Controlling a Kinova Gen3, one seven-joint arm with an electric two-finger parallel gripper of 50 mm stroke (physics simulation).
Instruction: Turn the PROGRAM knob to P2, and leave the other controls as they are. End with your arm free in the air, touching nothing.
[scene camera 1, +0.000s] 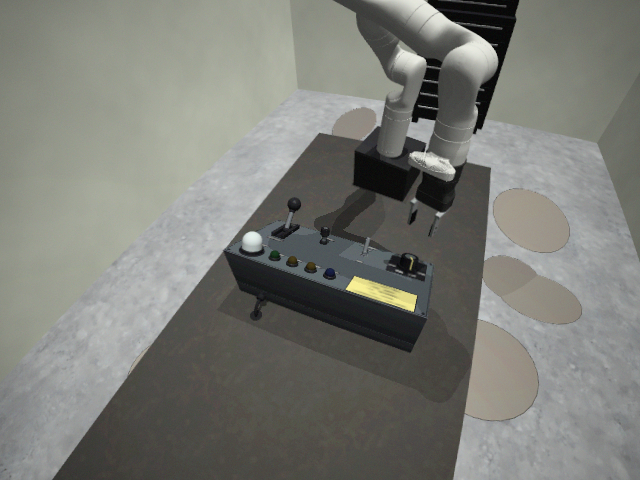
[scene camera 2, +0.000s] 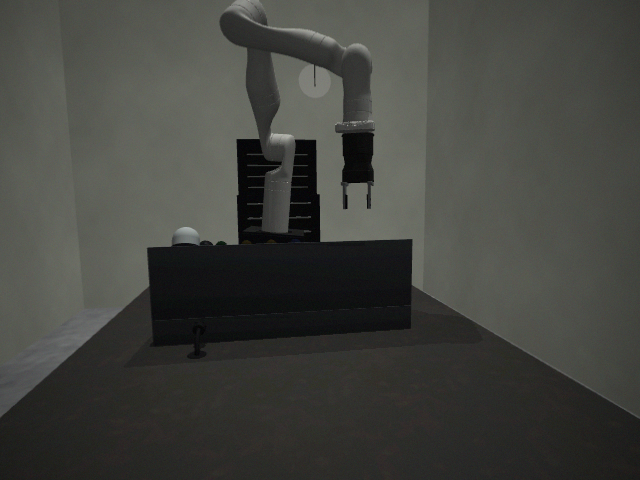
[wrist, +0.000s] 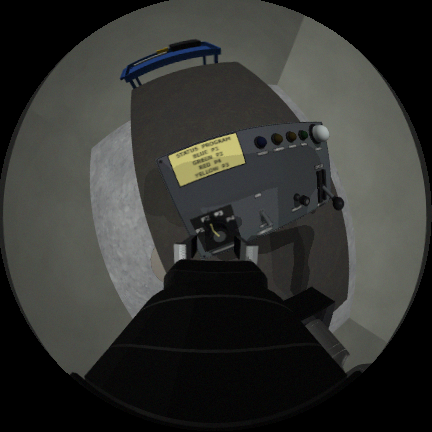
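Where they show: gripper, between the fingertips: (scene camera 1: 421, 228) (scene camera 2: 357, 208) (wrist: 215, 243); arm's base, origin of its link: (scene camera 1: 389, 149) (scene camera 2: 274, 231) (wrist: 309, 328).
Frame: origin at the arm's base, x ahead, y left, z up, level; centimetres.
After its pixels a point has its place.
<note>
The black PROGRAM knob (scene camera 1: 408, 260) @[x 45.0, y 18.3, z -1.6 cm] (wrist: 220, 237) @[x 42.6, y 18.2, z -2.5 cm] sits at the right end of the console (scene camera 1: 320, 302) @[x 63.2, y 1.9, z -4.6 cm] (scene camera 2: 279, 289) @[x 63.3, y -0.6, z -5.0 cm] (wrist: 270, 175) @[x 52.2, y 2.0, z -1.6 cm] in scene camera 1. In the wrist view its yellow pointer line slants up-left, toward the P2 label (wrist: 205, 219) @[x 47.5, y 20.1, z -3.4 cm]. The P3 label (wrist: 218, 213) @[x 47.8, y 16.9, z -3.3 cm] is to the right of that line's direction. The knob does not show in scene camera 2. My gripper (scene camera 1: 422, 228) @[x 43.5, y 19.1, z 9.2 cm] (scene camera 2: 357, 208) @[x 43.5, y 19.1, z 9.2 cm] (wrist: 215, 243) @[x 43.5, y 19.1, z 9.2 cm] is open and empty. It hangs in the air above and behind the knob, apart from the console.
A toggle switch (scene camera 1: 366, 246) @[x 43.5, y 6.6, z -3.1 cm] (wrist: 265, 218) @[x 43.0, y 6.8, z -2.8 cm], a small black knob (scene camera 1: 324, 234) @[x 44.8, y -5.2, z -2.0 cm] (wrist: 302, 199) @[x 43.9, y -4.6, z -1.5 cm] and a ball-topped lever (scene camera 1: 293, 205) @[x 40.2, y -17.1, z 0.9 cm] (wrist: 338, 203) @[x 38.8, y -16.3, z 1.1 cm] stand up from the console. A white dome (scene camera 1: 252, 242) @[x 60.4, y -16.8, z 6.1 cm] (scene camera 2: 185, 236) @[x 61.4, y -17.8, z 5.4 cm] (wrist: 320, 133) @[x 58.2, y -16.0, z 5.5 cm], coloured buttons and a yellow chart (scene camera 1: 381, 293) @[x 59.5, y 15.3, z 2.3 cm] (wrist: 207, 159) @[x 58.8, y 15.5, z 2.0 cm] are also on it.
</note>
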